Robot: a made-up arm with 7 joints. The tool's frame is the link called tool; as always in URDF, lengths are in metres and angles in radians. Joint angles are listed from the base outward. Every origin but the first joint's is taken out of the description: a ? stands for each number. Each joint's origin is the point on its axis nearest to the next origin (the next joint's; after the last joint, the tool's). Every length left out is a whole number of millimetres.
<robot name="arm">
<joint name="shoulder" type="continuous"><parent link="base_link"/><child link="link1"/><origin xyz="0 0 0.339" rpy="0 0 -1.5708"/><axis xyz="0 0 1"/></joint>
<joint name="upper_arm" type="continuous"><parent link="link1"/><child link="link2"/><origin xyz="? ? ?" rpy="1.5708 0 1.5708"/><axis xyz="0 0 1"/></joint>
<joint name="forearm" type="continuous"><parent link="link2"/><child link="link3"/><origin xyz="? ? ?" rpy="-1.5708 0 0"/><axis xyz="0 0 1"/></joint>
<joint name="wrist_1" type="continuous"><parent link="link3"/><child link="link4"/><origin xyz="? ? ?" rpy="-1.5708 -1.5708 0"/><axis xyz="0 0 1"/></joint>
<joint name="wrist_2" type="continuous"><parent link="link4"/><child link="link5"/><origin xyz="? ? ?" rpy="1.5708 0 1.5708"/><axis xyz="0 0 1"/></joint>
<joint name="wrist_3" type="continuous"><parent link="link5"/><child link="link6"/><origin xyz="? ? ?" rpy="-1.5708 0 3.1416"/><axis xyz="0 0 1"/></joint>
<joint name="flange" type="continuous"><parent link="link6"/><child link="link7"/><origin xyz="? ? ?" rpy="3.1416 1.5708 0"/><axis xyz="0 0 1"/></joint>
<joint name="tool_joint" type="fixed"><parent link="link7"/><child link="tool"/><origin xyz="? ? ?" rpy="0 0 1.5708"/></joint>
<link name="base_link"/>
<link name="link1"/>
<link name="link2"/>
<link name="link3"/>
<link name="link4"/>
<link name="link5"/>
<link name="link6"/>
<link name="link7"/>
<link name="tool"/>
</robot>
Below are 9 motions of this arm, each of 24 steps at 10 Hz.
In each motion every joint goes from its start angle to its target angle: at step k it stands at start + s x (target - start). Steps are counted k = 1, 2, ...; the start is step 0. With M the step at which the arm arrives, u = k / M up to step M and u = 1 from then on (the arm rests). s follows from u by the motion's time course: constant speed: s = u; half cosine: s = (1 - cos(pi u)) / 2; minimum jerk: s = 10 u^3 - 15 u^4 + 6 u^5.
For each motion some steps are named. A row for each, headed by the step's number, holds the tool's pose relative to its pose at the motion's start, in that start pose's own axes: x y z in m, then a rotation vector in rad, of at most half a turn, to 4 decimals.
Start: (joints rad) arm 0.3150 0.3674 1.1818 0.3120 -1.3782 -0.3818 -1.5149
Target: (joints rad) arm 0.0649 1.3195 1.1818 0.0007 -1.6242 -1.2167 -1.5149
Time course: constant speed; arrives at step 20
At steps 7, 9, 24:
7: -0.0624 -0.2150 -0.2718 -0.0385 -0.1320 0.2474
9: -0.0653 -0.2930 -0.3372 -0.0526 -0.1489 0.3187
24: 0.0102 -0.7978 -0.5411 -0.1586 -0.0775 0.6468

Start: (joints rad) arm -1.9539 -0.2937 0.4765 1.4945 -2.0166 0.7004 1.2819
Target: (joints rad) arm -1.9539 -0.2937 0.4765 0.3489 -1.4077 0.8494 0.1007
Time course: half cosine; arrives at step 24
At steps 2, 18, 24:
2: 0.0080 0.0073 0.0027 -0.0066 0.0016 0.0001
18: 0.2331 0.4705 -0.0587 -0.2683 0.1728 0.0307
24: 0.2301 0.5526 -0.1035 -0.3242 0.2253 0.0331

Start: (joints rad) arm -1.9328 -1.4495 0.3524 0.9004 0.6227 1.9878 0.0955
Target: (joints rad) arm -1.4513 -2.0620 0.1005 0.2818 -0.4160 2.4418 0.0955
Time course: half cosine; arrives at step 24
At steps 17, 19, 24:
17: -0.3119 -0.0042 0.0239 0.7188 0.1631 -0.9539
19: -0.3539 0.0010 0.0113 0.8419 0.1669 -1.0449
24: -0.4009 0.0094 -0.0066 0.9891 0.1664 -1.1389

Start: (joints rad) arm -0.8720 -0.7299 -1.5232 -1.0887 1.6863 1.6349 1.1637
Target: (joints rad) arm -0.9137 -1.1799 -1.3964 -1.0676 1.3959 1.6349 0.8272
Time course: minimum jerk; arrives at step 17
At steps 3, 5, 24:
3: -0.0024 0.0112 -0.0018 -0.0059 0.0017 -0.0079
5: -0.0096 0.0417 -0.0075 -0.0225 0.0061 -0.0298
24: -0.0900 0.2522 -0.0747 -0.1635 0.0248 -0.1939

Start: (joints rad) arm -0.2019 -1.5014 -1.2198 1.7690 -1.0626 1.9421 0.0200
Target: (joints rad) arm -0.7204 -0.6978 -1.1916 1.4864 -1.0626 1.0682 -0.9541
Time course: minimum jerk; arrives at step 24
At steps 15, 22, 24:
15: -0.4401 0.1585 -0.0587 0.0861 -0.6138 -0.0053
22: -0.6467 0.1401 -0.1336 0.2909 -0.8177 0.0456
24: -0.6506 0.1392 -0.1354 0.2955 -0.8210 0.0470

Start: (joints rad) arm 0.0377 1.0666 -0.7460 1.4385 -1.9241 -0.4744 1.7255
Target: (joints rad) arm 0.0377 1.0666 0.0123 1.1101 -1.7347 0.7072 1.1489
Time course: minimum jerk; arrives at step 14
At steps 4, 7, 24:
4: 0.0475 0.0250 -0.0449 0.2475 -0.1005 -0.0248
7: 0.1719 0.1228 -0.1220 0.8860 -0.2343 -0.0294
24: 0.3316 0.3110 -0.1174 1.7631 -0.1454 0.1893

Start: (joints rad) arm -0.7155 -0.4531 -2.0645 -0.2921 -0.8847 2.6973 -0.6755
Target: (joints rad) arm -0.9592 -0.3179 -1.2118 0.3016 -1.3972 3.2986 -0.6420
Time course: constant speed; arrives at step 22
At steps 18, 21, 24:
18: 0.0387 -0.1652 -0.2325 -0.0847 0.0806 0.4794
21: 0.0568 -0.1843 -0.2601 -0.1457 0.1045 0.5673
24: 0.0631 -0.1901 -0.2683 -0.1694 0.1132 0.5960

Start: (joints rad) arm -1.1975 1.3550 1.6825 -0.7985 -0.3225 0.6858 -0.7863
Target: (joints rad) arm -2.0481 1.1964 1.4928 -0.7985 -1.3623 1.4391 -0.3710
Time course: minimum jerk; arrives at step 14
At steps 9, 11, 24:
9: -0.2277 -0.4891 0.1210 -0.1968 -0.0231 -0.8610
11: -0.3187 -0.6094 0.1059 -0.1119 0.0841 -1.0863
24: -0.3584 -0.6543 0.0940 -0.0623 0.1336 -1.1713

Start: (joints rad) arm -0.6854 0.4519 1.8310 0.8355 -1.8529 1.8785 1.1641
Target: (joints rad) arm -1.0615 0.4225 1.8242 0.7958 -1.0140 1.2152 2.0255
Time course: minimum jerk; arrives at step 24
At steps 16, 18, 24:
16: -0.1565 0.1434 0.0599 -0.7890 -0.1073 1.1722
18: -0.1818 0.1642 0.0602 -0.9125 -0.0910 1.3168
24: -0.2070 0.1842 0.0585 -1.0366 -0.0669 1.4529

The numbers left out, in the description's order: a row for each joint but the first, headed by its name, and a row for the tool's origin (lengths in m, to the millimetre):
upper_arm: 0.073 0 0
forearm: 0 0.492 0
wrist_1: 0.019 0.065 0
wrist_2: 0.45 -0.029 0
wrist_3: 0 -0.084 0
flange: -0.012 -0.087 0
tool: 0 0 0

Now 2 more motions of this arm.
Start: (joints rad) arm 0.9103 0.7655 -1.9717 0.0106 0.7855 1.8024 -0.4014
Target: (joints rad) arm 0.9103 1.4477 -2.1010 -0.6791 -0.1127 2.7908 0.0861
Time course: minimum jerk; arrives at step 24
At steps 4, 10, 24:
4: 0.0136 0.0169 -0.0009 -0.0201 0.0580 -0.0195
10: 0.1209 0.1488 -0.0371 -0.1138 0.5673 -0.2216
24: 0.2612 0.3405 -0.2058 0.2824 1.3907 -0.8613

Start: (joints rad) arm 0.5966 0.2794 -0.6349 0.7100 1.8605 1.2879 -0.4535
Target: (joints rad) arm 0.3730 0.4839 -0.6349 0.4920 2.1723 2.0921 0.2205
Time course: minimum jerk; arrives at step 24
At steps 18, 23, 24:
18: 0.0682 -0.2356 -0.1239 0.3069 0.7558 0.7568
23: 0.0664 -0.2631 -0.1400 0.3673 0.8205 0.8517
24: 0.0664 -0.2633 -0.1401 0.3677 0.8209 0.8524

